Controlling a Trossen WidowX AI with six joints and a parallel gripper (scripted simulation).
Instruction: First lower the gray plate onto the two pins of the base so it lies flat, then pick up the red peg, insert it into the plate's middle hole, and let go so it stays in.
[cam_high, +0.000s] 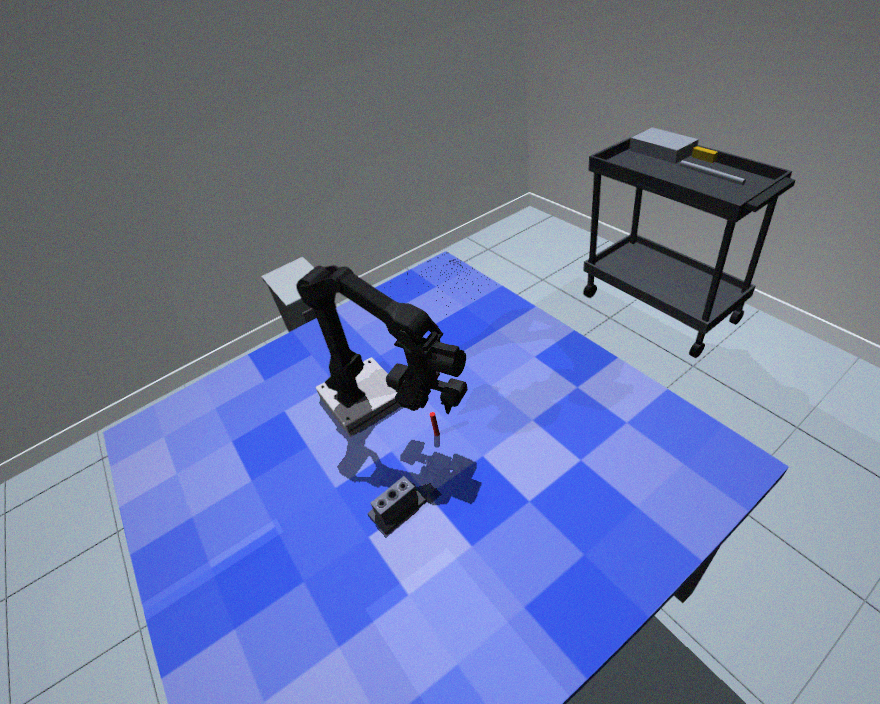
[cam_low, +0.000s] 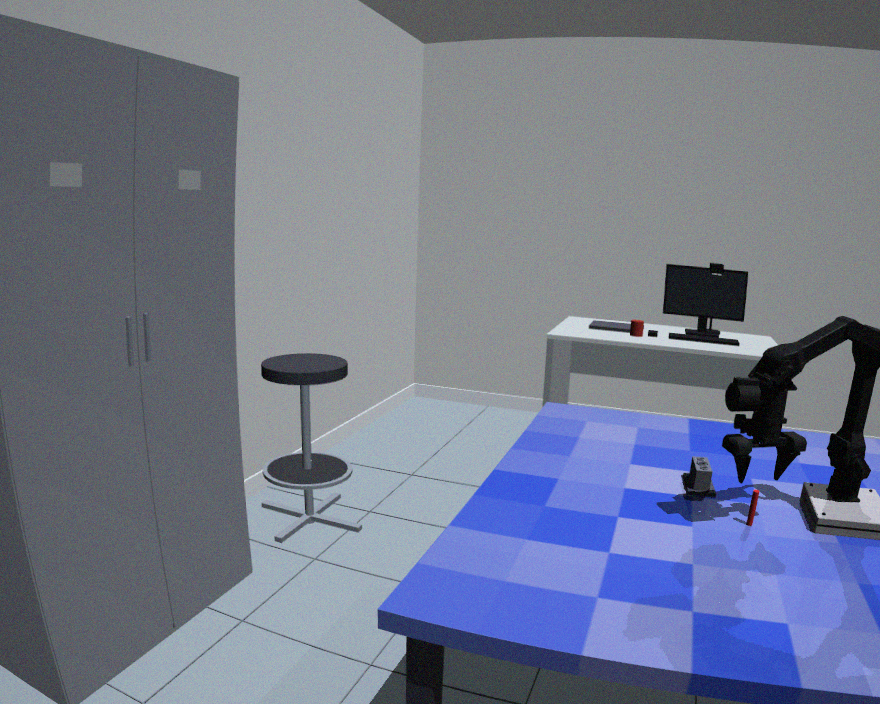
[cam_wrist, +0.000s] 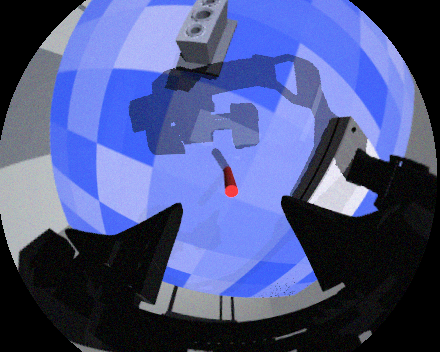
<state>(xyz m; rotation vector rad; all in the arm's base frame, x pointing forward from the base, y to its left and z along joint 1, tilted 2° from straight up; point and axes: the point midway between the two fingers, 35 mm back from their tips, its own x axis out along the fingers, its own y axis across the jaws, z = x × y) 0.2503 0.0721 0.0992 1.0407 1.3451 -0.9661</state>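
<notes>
The red peg is 6 cm below my gripper tip. Round my gripper tip: gray base (21 cm to the right, 9 cm below, 7 cm ahead); gray plate (21 cm to the right, 7 cm ahead, 6 cm below).
</notes>
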